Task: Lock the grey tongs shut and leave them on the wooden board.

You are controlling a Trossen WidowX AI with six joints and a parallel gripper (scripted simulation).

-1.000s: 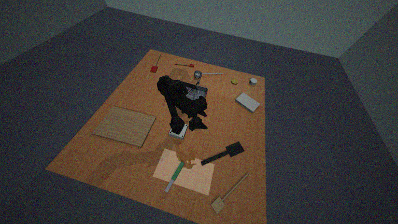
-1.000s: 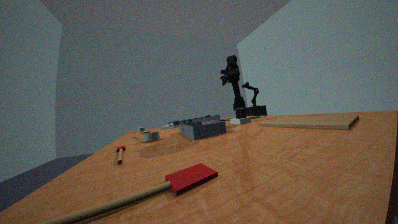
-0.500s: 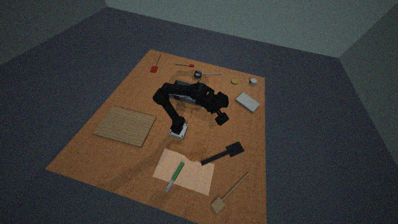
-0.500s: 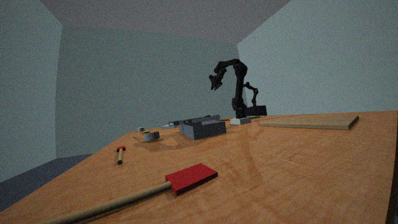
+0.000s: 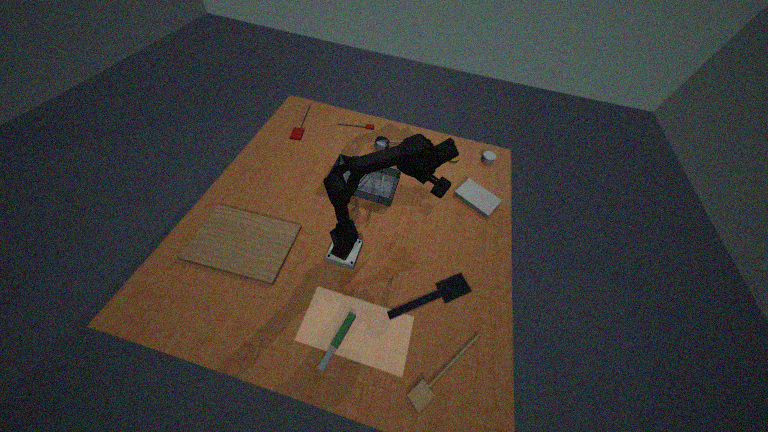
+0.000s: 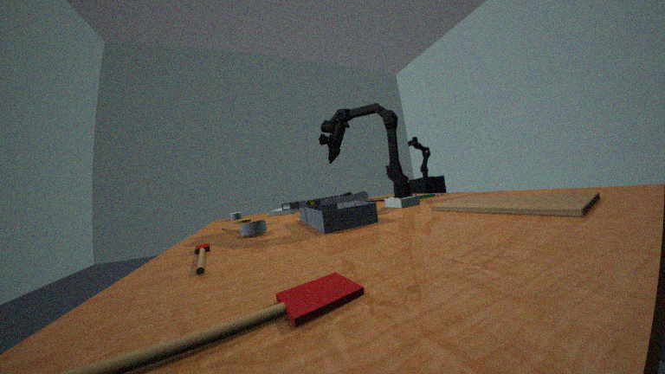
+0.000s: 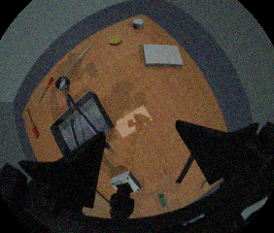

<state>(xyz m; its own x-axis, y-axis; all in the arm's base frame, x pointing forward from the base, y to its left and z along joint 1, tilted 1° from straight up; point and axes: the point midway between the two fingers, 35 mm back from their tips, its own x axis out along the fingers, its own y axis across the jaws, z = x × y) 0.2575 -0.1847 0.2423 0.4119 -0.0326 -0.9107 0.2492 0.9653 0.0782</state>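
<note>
Right now the roasting tin is 270 mm to the left of my gripper tip, 220 mm below it and 80 mm ahead of it. Also, from my gripper tip: yellow disc (450 mm ahead, 240 mm below, 50 mm to the right); then black spatula (260 mm behind, 250 mm below, 190 mm to the right); then wooden board (540 mm to the left, 400 mm behind, 240 mm below).
</note>
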